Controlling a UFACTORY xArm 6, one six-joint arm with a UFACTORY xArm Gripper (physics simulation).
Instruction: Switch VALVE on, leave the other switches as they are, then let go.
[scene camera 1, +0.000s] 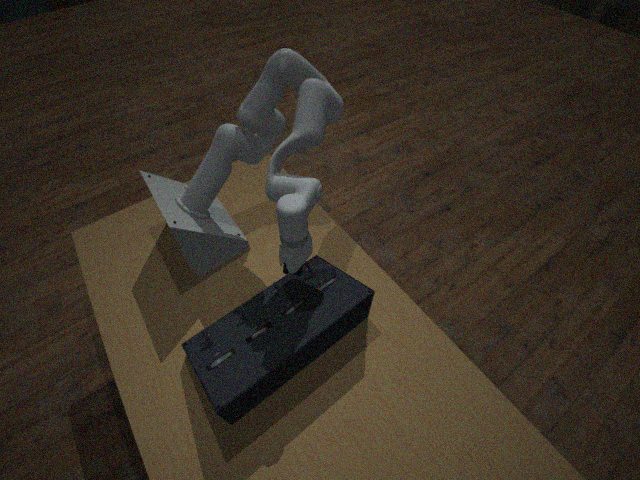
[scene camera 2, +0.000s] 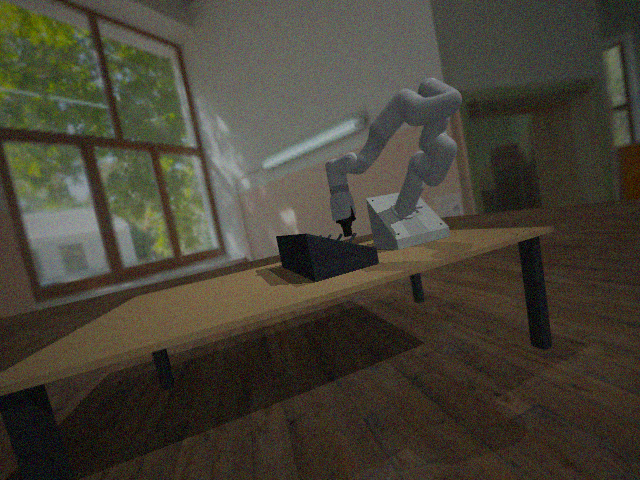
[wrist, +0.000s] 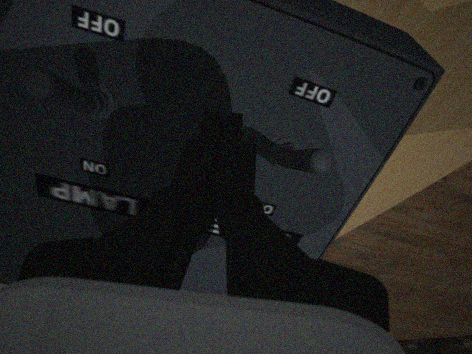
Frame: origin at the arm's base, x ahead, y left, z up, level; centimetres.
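Seen in the pictures: gripper, fingertip midpoint: (scene camera 1: 297, 272) (scene camera 2: 348, 236) (wrist: 225, 137); arm's base, link origin: (scene camera 1: 192, 207) (scene camera 2: 402, 210).
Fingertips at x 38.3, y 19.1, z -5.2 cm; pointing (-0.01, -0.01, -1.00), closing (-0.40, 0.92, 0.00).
Offsets run from my fingertips to a thing's top centre. "spot": to the spot under its first point. Level surfaces: height alone.
The dark switch box (scene camera 1: 299, 364) (scene camera 2: 341, 259) (wrist: 265, 55) stands on the table. The VALVE switch's lever @(dy +4.4, dx +0.1, dz +1.2 cm) (wrist: 295, 157) has a pale round tip, which shows between its OFF label @(spot: dy +4.1, dx -1.9, dz -4.2 cm) (wrist: 312, 92) and its partly hidden ON label @(spot: dy +5.7, dx +5.8, dz -0.9 cm) (wrist: 268, 209). I cannot tell clearly which way the lever is tilted. My gripper (scene camera 1: 292, 269) (scene camera 2: 347, 234) (wrist: 225, 137) is shut and empty, pointing down at the panel close beside the lever, on the LAMP side. Any contact is too dark to tell. The fingers hide most of the VALVE name label.
The LAMP switch @(dy -7.5, dx +1.7, dz +1.2 cm) (wrist: 60, 87) is left of the fingers in the wrist view, with its LAMP label @(dy -6.3, dx +9.9, dz +0.5 cm) (wrist: 90, 195) below. Further switches run along the box in scene camera 1. The arm's slanted base (scene camera 1: 206, 253) (scene camera 2: 385, 229) stands behind the box on the wooden table @(dz -11.6 cm) (scene camera 1: 439, 392) (scene camera 2: 206, 304).
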